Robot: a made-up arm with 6 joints. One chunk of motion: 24 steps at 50 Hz.
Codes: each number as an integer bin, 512 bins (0 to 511) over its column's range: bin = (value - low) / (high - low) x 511, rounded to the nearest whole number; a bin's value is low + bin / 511 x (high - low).
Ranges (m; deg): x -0.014..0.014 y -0.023..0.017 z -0.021..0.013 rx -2..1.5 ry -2.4..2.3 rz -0.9..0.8
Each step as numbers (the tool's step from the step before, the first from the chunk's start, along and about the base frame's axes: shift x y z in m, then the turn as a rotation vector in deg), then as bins.
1 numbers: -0.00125 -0.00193 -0.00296 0.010 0.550 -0.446
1 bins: 233 269 271 293 321 136
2 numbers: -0.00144 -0.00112 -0.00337 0.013 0.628 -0.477
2 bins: 229 280 265 294 329 127
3 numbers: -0.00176 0.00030 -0.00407 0.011 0.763 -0.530
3 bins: 223 298 254 294 344 111
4 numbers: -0.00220 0.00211 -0.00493 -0.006 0.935 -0.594
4 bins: 215 321 242 291 363 92
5 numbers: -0.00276 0.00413 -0.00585 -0.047 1.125 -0.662
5 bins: 205 347 228 285 383 72
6 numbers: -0.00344 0.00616 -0.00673 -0.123 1.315 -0.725
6 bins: 193 373 214 274 404 53
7 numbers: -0.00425 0.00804 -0.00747 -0.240 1.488 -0.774
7 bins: 178 397 203 257 423 38
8 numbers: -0.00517 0.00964 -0.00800 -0.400 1.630 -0.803
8 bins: 161 417 195 234 438 29
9 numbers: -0.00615 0.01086 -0.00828 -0.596 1.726 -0.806
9 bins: 143 433 191 205 449 28
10 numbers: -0.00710 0.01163 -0.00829 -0.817 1.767 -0.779
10 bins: 126 442 191 173 453 36
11 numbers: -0.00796 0.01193 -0.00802 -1.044 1.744 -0.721
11 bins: 110 446 195 140 451 54
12 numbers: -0.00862 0.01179 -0.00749 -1.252 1.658 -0.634
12 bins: 98 444 203 109 441 80
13 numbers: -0.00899 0.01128 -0.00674 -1.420 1.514 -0.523
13 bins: 91 438 214 85 426 113
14 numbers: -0.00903 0.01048 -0.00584 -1.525 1.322 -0.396
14 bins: 91 428 228 69 405 151
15 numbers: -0.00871 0.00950 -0.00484 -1.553 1.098 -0.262
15 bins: 97 415 243 65 380 192
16 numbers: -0.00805 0.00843 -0.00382 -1.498 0.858 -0.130
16 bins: 109 402 258 73 354 231
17 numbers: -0.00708 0.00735 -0.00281 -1.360 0.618 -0.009
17 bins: 126 388 273 93 328 268
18 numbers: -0.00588 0.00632 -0.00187 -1.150 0.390 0.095
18 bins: 148 375 288 124 303 299
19 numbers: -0.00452 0.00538 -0.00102 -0.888 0.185 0.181
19 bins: 173 363 300 162 281 325
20 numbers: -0.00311 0.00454 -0.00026 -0.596 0.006 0.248
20 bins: 199 352 312 205 262 345
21 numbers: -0.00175 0.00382 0.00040 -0.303 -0.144 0.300
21 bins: 224 343 322 248 245 361
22 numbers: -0.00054 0.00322 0.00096 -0.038 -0.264 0.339
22 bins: 246 335 330 286 232 372
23 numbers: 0.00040 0.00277 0.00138 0.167 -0.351 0.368
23 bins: 263 329 336 316 223 381
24 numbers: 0.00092 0.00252 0.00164 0.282 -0.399 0.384
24 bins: 272 326 340 333 218 386
